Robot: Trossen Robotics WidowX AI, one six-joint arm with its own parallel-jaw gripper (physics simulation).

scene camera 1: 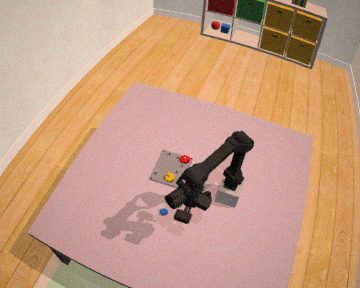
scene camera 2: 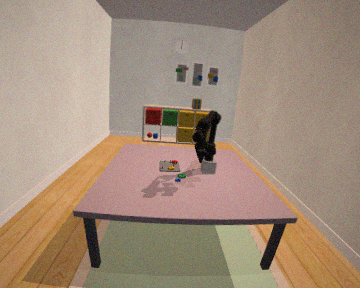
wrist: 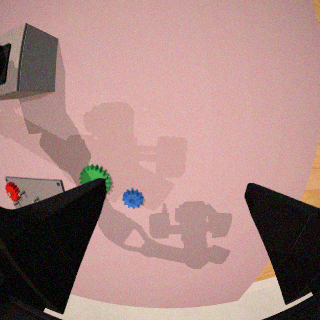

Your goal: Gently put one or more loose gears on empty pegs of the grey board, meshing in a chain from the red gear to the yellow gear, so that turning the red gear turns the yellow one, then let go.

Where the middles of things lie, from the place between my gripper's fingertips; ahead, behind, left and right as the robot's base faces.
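There is the grey board (scene camera 1: 166, 163), and my gripper is now 190 mm higher than it, 210 mm short of it and 310 mm to the left of it.
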